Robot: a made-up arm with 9 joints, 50 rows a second.
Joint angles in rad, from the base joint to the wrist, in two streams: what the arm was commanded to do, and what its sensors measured. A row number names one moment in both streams.
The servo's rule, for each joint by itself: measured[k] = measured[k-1] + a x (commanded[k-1-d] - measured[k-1]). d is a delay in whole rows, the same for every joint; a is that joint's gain. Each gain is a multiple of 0.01, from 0.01 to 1. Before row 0 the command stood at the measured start. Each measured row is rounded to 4 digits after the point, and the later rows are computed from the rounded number. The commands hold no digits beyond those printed.
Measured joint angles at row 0:
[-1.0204, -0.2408, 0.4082, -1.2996, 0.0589, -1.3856, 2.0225, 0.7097, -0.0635]
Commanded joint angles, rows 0 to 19:
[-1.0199, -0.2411, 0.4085, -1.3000, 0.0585, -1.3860, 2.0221, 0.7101, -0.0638]
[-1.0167, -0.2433, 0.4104, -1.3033, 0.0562, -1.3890, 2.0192, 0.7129, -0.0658]
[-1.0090, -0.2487, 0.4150, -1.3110, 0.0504, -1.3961, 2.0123, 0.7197, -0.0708]
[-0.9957, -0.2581, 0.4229, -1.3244, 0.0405, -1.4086, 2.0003, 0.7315, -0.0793]
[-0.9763, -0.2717, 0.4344, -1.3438, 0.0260, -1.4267, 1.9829, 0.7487, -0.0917]
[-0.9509, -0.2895, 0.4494, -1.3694, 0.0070, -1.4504, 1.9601, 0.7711, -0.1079]
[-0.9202, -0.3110, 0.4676, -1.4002, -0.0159, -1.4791, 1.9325, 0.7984, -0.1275]
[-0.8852, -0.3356, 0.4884, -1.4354, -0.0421, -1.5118, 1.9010, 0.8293, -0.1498]
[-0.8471, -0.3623, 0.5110, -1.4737, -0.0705, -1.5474, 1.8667, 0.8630, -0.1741]
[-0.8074, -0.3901, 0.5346, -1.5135, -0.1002, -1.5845, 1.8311, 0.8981, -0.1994]
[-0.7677, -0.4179, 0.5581, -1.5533, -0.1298, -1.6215, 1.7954, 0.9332, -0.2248]
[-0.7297, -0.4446, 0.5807, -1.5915, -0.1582, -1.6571, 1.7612, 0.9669, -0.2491]
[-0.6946, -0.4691, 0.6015, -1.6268, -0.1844, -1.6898, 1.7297, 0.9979, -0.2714]
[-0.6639, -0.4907, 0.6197, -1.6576, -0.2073, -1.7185, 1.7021, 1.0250, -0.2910]
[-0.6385, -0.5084, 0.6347, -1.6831, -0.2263, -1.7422, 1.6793, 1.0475, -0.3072]
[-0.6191, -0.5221, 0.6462, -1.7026, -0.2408, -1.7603, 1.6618, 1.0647, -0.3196]
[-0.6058, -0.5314, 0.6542, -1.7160, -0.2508, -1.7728, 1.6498, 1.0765, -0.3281]
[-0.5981, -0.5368, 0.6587, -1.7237, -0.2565, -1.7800, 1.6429, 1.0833, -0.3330]
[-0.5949, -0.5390, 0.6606, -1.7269, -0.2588, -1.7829, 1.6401, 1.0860, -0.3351]
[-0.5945, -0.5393, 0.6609, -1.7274, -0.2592, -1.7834, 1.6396, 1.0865, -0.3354]
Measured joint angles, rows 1 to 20:
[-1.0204, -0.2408, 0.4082, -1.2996, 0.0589, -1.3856, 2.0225, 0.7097, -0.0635]
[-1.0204, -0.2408, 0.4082, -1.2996, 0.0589, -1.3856, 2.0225, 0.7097, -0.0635]
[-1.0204, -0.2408, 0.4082, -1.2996, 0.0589, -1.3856, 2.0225, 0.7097, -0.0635]
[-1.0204, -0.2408, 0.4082, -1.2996, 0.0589, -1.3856, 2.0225, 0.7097, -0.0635]
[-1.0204, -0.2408, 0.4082, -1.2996, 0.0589, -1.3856, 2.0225, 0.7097, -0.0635]
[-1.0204, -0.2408, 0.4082, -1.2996, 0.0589, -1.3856, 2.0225, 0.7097, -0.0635]
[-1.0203, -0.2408, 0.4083, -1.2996, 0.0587, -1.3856, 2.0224, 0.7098, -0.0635]
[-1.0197, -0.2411, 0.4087, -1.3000, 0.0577, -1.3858, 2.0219, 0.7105, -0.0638]
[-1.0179, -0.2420, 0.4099, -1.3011, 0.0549, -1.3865, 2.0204, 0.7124, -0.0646]
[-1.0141, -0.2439, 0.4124, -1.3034, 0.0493, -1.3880, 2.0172, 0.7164, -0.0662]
[-1.0077, -0.2472, 0.4166, -1.3074, 0.0402, -1.3907, 2.0117, 0.7232, -0.0690]
[-0.9980, -0.2523, 0.4228, -1.3136, 0.0273, -1.3949, 2.0034, 0.7333, -0.0733]
[-0.9848, -0.2593, 0.4313, -1.3223, 0.0105, -1.4008, 1.9921, 0.7470, -0.0793]
[-0.9679, -0.2685, 0.4421, -1.3336, -0.0100, -1.4086, 1.9775, 0.7643, -0.0871]
[-0.9474, -0.2798, 0.4552, -1.3476, -0.0336, -1.4183, 1.9598, 0.7850, -0.0967]
[-0.9236, -0.2930, 0.4703, -1.3642, -0.0596, -1.4299, 1.9392, 0.8088, -0.1080]
[-0.8971, -0.3080, 0.4870, -1.3831, -0.0870, -1.4433, 1.9162, 0.8349, -0.1208]
[-0.8686, -0.3244, 0.5048, -1.4039, -0.1148, -1.4583, 1.8914, 0.8626, -0.1349]
[-0.8390, -0.3418, 0.5232, -1.4262, -0.1419, -1.4745, 1.8655, 0.8910, -0.1499]
[-0.8092, -0.3597, 0.5415, -1.4493, -0.1674, -1.4916, 1.8394, 0.9191, -0.1654]
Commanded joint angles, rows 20 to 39:
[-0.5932, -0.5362, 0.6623, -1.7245, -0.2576, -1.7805, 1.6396, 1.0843, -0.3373]
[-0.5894, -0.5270, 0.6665, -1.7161, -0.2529, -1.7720, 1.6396, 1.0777, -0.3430]
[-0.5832, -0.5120, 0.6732, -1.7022, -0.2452, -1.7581, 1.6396, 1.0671, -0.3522]
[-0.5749, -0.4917, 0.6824, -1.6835, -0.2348, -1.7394, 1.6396, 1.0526, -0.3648]
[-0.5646, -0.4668, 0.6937, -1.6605, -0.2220, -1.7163, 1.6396, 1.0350, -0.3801]
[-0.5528, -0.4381, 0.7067, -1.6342, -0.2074, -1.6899, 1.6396, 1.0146, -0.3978]
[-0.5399, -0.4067, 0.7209, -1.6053, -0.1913, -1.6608, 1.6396, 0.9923, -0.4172]
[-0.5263, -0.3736, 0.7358, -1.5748, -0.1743, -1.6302, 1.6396, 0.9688, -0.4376]
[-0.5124, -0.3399, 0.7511, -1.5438, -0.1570, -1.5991, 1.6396, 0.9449, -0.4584]
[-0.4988, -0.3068, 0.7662, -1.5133, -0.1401, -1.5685, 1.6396, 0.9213, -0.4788]
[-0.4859, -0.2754, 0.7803, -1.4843, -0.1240, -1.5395, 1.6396, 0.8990, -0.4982]
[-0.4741, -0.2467, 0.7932, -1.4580, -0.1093, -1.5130, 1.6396, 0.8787, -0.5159]
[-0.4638, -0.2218, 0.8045, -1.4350, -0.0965, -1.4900, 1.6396, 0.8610, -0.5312]
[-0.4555, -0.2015, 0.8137, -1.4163, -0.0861, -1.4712, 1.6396, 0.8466, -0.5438]
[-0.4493, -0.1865, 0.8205, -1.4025, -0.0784, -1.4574, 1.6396, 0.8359, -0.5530]
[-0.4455, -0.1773, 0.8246, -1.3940, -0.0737, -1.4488, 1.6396, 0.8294, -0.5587]
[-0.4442, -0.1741, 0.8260, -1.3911, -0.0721, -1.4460, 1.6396, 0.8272, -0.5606]
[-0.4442, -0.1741, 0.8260, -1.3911, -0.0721, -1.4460, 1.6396, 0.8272, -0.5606]
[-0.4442, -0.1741, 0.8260, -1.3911, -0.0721, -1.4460, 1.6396, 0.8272, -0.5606]
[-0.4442, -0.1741, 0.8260, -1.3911, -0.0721, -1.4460, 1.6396, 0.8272, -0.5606]
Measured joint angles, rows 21 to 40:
[-0.7802, -0.3775, 0.5592, -1.4727, -0.1904, -1.5091, 1.8138, 0.9461, -0.1810]
[-0.7528, -0.3949, 0.5757, -1.4957, -0.2101, -1.5267, 1.7895, 0.9710, -0.1962]
[-0.7278, -0.4113, 0.5906, -1.5177, -0.2260, -1.5439, 1.7671, 0.9932, -0.2107]
[-0.7058, -0.4264, 0.6035, -1.5383, -0.2379, -1.5604, 1.7472, 1.0121, -0.2242]
[-0.6869, -0.4399, 0.6143, -1.5572, -0.2461, -1.5760, 1.7301, 1.0276, -0.2364]
[-0.6712, -0.4518, 0.6232, -1.5742, -0.2512, -1.5905, 1.7156, 1.0400, -0.2473]
[-0.6579, -0.4619, 0.6306, -1.5892, -0.2537, -1.6038, 1.7034, 1.0493, -0.2572]
[-0.6463, -0.4697, 0.6374, -1.6019, -0.2534, -1.6156, 1.6932, 1.0553, -0.2666]
[-0.6356, -0.4748, 0.6442, -1.6119, -0.2502, -1.6256, 1.6846, 1.0578, -0.2760]
[-0.6253, -0.4768, 0.6515, -1.6191, -0.2442, -1.6336, 1.6774, 1.0567, -0.2858]
[-0.6150, -0.4756, 0.6595, -1.6232, -0.2355, -1.6394, 1.6714, 1.0521, -0.2962]
[-0.6044, -0.4711, 0.6685, -1.6243, -0.2245, -1.6429, 1.6663, 1.0442, -0.3074]
[-0.5934, -0.4634, 0.6785, -1.6224, -0.2116, -1.6442, 1.6620, 1.0333, -0.3195]
[-0.5820, -0.4526, 0.6894, -1.6176, -0.1971, -1.6432, 1.6584, 1.0198, -0.3325]
[-0.5702, -0.4391, 0.7011, -1.6102, -0.1815, -1.6401, 1.6554, 1.0041, -0.3463]
[-0.5581, -0.4232, 0.7135, -1.6005, -0.1654, -1.6351, 1.6529, 0.9867, -0.3609]
[-0.5458, -0.4055, 0.7262, -1.5889, -0.1493, -1.6284, 1.6508, 0.9683, -0.3760]
[-0.5336, -0.3864, 0.7389, -1.5758, -0.1337, -1.6203, 1.6490, 0.9495, -0.3914]
[-0.5217, -0.3666, 0.7514, -1.5617, -0.1192, -1.6112, 1.6475, 0.9309, -0.4068]
[-0.5104, -0.3468, 0.7632, -1.5472, -0.1063, -1.6014, 1.6462, 0.9132, -0.4219]

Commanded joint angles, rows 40 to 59:
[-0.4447, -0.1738, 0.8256, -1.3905, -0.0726, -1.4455, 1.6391, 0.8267, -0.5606]
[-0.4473, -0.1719, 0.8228, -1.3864, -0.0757, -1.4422, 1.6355, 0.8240, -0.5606]
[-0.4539, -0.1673, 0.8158, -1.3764, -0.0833, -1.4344, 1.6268, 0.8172, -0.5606]
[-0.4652, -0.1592, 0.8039, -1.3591, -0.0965, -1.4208, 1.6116, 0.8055, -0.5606]
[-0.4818, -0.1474, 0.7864, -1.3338, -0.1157, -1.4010, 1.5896, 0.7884, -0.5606]
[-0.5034, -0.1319, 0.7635, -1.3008, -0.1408, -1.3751, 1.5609, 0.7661, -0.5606]
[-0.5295, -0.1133, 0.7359, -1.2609, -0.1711, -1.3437, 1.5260, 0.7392, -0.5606]
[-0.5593, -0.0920, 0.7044, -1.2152, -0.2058, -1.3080, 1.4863, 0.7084, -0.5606]
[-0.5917, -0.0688, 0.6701, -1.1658, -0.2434, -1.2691, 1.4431, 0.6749, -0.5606]
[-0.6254, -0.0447, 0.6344, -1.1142, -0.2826, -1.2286, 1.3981, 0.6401, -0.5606]
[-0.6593, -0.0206, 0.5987, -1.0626, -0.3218, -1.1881, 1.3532, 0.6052, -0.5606]
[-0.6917, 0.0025, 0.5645, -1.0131, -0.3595, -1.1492, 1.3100, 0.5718, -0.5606]
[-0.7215, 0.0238, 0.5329, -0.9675, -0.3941, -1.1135, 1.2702, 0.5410, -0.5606]
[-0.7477, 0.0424, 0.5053, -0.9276, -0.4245, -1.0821, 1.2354, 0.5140, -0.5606]
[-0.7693, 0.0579, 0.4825, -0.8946, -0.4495, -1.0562, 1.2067, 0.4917, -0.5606]
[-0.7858, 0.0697, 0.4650, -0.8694, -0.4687, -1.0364, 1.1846, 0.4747, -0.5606]
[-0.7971, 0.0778, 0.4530, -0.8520, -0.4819, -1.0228, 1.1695, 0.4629, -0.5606]
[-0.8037, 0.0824, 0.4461, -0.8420, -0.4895, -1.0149, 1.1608, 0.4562, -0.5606]
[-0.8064, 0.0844, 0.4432, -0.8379, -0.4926, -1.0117, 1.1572, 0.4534, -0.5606]
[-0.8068, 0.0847, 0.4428, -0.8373, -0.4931, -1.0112, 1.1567, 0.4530, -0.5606]
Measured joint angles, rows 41 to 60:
[-0.5000, -0.3276, 0.7741, -1.5327, -0.0954, -1.5913, 1.6451, 0.8970, -0.4363]
[-0.4907, -0.3096, 0.7837, -1.5188, -0.0869, -1.5813, 1.6442, 0.8828, -0.4498]
[-0.4828, -0.2933, 0.7917, -1.5060, -0.0811, -1.5718, 1.6435, 0.8711, -0.4620]
[-0.4762, -0.2790, 0.7982, -1.4945, -0.0776, -1.5630, 1.6429, 0.8619, -0.4728]
[-0.4708, -0.2664, 0.8035, -1.4842, -0.0755, -1.5548, 1.6424, 0.8546, -0.4825]
[-0.4663, -0.2553, 0.8078, -1.4749, -0.0742, -1.5472, 1.6420, 0.8488, -0.4911]
[-0.4626, -0.2455, 0.8112, -1.4665, -0.0736, -1.5401, 1.6415, 0.8442, -0.4987]
[-0.4600, -0.2367, 0.8134, -1.4585, -0.0744, -1.5332, 1.6405, 0.8400, -0.5055]
[-0.4590, -0.2284, 0.8139, -1.4503, -0.0779, -1.5263, 1.6383, 0.8352, -0.5116]
[-0.4601, -0.2201, 0.8120, -1.4412, -0.0852, -1.5189, 1.6340, 0.8290, -0.5170]
[-0.4638, -0.2114, 0.8071, -1.4305, -0.0971, -1.5106, 1.6269, 0.8205, -0.5218]
[-0.4705, -0.2019, 0.7988, -1.4175, -0.1141, -1.5011, 1.6163, 0.8091, -0.5261]
[-0.4805, -0.1913, 0.7868, -1.4018, -0.1363, -1.4901, 1.6019, 0.7944, -0.5299]
[-0.4939, -0.1794, 0.7711, -1.3831, -0.1634, -1.4774, 1.5834, 0.7763, -0.5333]
[-0.5105, -0.1661, 0.7519, -1.3614, -0.1946, -1.4628, 1.5610, 0.7550, -0.5363]
[-0.5300, -0.1515, 0.7296, -1.3367, -0.2289, -1.4464, 1.5349, 0.7309, -0.5390]
[-0.5520, -0.1358, 0.7047, -1.3093, -0.2651, -1.4283, 1.5058, 0.7045, -0.5414]
[-0.5757, -0.1192, 0.6781, -1.2797, -0.3019, -1.4088, 1.4745, 0.6766, -0.5435]
[-0.6005, -0.1020, 0.6505, -1.2485, -0.3379, -1.3881, 1.4418, 0.6481, -0.5454]
[-0.6255, -0.0847, 0.6229, -1.2164, -0.3717, -1.3667, 1.4088, 0.6199, -0.5471]

